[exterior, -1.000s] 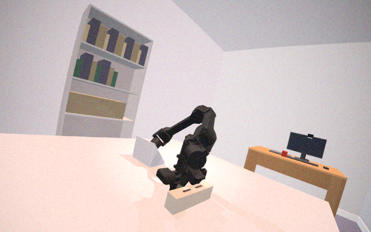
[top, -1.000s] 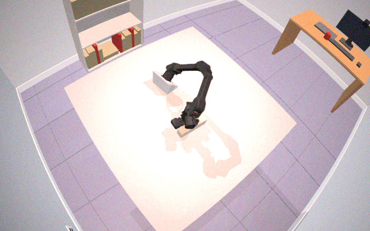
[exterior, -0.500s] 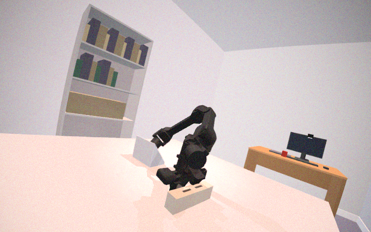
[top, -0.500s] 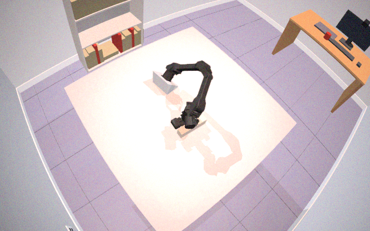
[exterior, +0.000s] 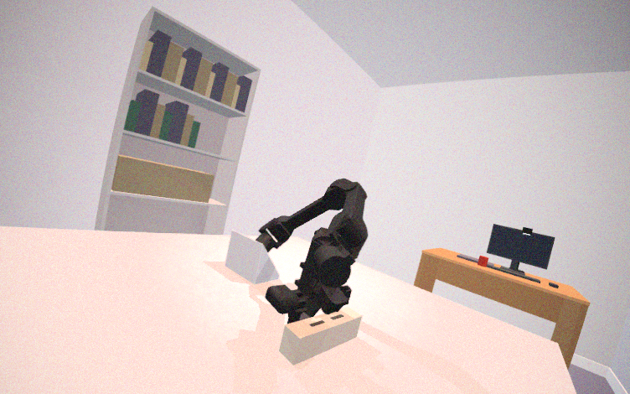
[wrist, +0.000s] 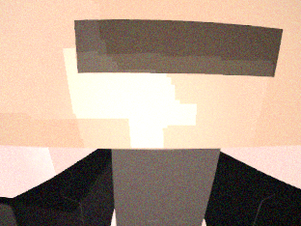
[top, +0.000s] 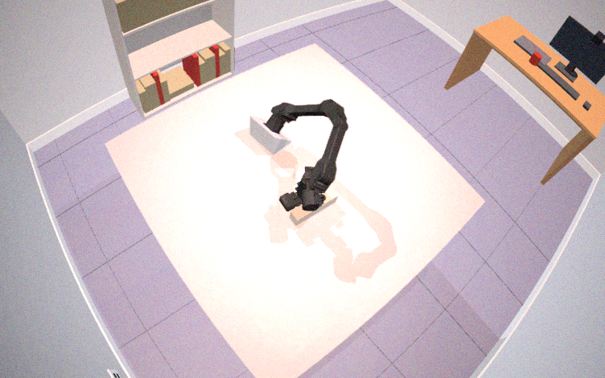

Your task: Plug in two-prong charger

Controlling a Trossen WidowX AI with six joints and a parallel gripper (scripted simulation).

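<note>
Now: gripper tip 2 cm short of the two-prong charger and 1 cm below it.
</note>
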